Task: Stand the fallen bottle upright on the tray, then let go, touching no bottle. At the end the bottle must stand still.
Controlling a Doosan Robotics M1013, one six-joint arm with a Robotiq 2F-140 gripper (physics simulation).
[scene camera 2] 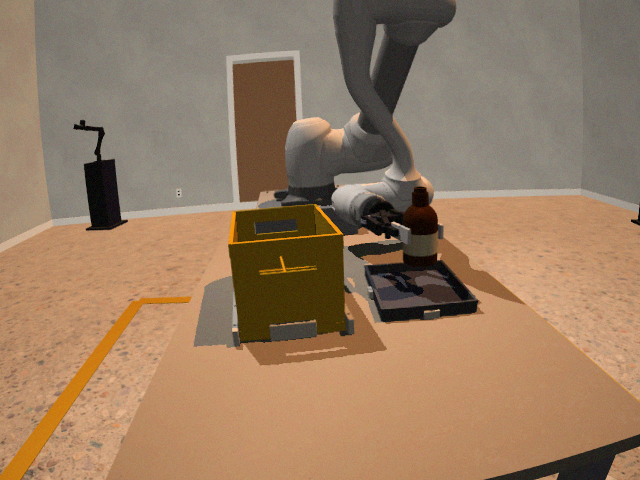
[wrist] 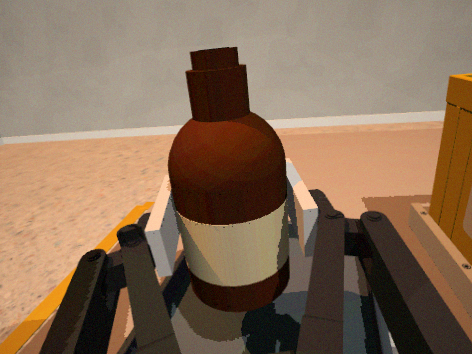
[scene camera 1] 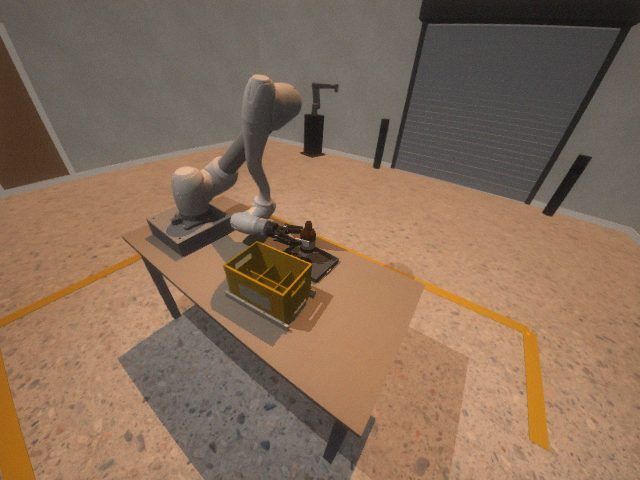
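Pixels of known places: gripper, between the fingertips: (scene camera 2: 426, 234) (scene camera 1: 312, 239); arm's base, origin of its link: (scene camera 2: 312, 198) (scene camera 1: 196, 217).
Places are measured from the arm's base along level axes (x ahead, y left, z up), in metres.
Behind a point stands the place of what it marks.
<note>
The brown bottle (scene camera 1: 308, 233) {x 0.602, y 0.298, z 0.080 m} (scene camera 2: 420, 221) {x 0.617, y 0.312, z 0.063 m} (wrist: 227, 170) {x 0.550, y 0.299, z 0.067 m} with a cream label is upright in the scene views and leans slightly left in the wrist view. My gripper (scene camera 1: 303, 237) {x 0.599, y 0.326, z 0.032 m} (scene camera 2: 421, 231) {x 0.599, y 0.326, z 0.032 m} (wrist: 230, 185) {x 0.599, y 0.326, z 0.032 m} is shut on it, with one pale pad on each side at about label height. The dark square tray (scene camera 1: 328, 270) {x 0.719, y 0.328, z -0.082 m} (scene camera 2: 403, 312) {x 0.723, y 0.276, z -0.082 m} (wrist: 200, 344) {x 0.553, y 0.348, z -0.092 m} lies below. In scene camera 2 the bottle's base overlaps the tray's back rim and appears slightly above the tray floor. In the wrist view a shadow lies under the base; whether the base touches the tray is unclear.
A yellow crate (scene camera 1: 280, 304) {x 0.807, y -0.008, z 0.025 m} (scene camera 2: 286, 297) {x 0.794, y 0.079, z -0.023 m} (wrist: 446, 170) {x 0.744, y 0.167, z -0.008 m} with dividers stands beside the tray, held by pale rails. Both are on the brown table (scene camera 1: 361, 330) {x 1.019, y 0.201, z -0.097 m} (scene camera 2: 361, 403) {x 0.984, y 0.214, z -0.097 m}. The robot base (scene camera 1: 180, 242) {x 0.167, y -0.143, z -0.015 m} is at the table's far end.
</note>
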